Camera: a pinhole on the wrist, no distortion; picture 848 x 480 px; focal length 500.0 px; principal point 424.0 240.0 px. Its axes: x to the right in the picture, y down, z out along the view. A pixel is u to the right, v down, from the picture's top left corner.
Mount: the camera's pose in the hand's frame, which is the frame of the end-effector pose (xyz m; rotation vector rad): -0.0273 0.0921 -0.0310 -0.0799 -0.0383 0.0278
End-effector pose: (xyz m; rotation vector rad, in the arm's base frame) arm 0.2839 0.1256 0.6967 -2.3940 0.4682 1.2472
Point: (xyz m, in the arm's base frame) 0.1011 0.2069 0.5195
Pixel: 556.7 119.8
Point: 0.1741 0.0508 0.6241
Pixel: 610.1 366.3
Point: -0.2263 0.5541 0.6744
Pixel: 204.9 21.8
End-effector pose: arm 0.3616 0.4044 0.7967 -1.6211 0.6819 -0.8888
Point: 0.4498 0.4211 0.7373
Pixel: 659.6 35.0
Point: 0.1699 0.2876 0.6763
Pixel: behind the camera
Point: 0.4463 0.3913 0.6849
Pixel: 742.7 293.2
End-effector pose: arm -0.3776 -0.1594 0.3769 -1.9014 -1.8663 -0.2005
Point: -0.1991 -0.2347 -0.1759
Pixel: 173.3 422.9
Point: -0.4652 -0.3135 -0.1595
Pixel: 72.4 142.8
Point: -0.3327 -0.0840 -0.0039
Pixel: 367.2 251.7
